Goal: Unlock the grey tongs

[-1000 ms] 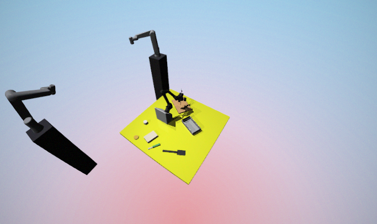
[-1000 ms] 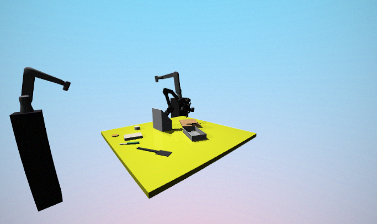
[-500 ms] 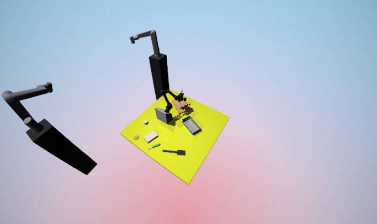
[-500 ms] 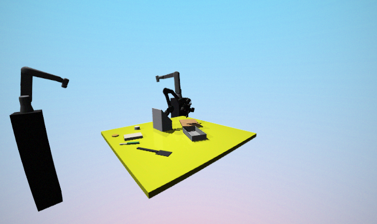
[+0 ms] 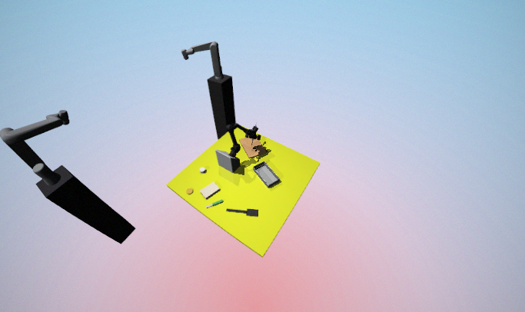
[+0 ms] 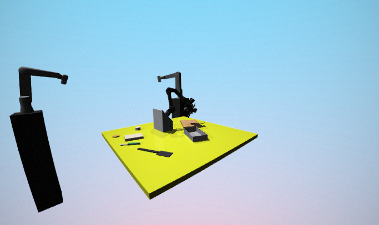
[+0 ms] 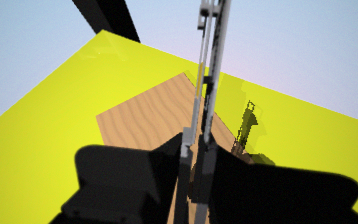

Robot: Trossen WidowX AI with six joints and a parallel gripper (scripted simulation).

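The wooden board is 13 cm below my gripper tip, 2 cm to the right of it and 1 cm behind it. From my gripper tip the other things lie so: beige slab 83 cm to the right, 13 cm below, 6 cm behind; black spatula 85 cm to the right, 39 cm ahead, 14 cm below; grey roasting tin 37 cm ahead, 35 cm to the right, 11 cm below.
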